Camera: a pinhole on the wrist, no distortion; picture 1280 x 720 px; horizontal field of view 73.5 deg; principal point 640.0 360.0 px. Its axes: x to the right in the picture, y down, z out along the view. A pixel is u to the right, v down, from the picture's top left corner.
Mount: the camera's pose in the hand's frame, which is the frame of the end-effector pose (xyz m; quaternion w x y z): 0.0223 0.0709 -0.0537 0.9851 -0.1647 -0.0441 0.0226
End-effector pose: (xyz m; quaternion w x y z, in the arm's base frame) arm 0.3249 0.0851 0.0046 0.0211 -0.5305 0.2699 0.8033
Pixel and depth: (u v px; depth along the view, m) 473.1 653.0 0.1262
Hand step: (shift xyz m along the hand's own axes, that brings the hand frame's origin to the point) -0.0154 0.1509 0.0491
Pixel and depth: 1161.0 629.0 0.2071
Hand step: 0.1261 0.2065 0.1301
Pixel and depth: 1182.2 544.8 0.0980
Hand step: 0.0741 0.1261 0.0366
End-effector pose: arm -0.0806 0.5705 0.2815 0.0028 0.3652 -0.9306 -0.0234
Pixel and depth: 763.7 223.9 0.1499
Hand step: 0.0304 0.0980 0.0970
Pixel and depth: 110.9 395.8 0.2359
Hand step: -0.1452 0.1477 0.1537
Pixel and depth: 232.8 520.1 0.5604
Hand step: -0.2986 0.3348 0.4188
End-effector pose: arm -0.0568 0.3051 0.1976 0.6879 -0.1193 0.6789 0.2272
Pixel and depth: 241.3 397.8 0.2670
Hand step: -0.1268 0.1608 0.1841
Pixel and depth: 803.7 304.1 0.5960
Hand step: 0.0805 0.2331 0.5294
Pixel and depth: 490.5 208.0 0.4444
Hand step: -0.0944 0.1352 0.3844
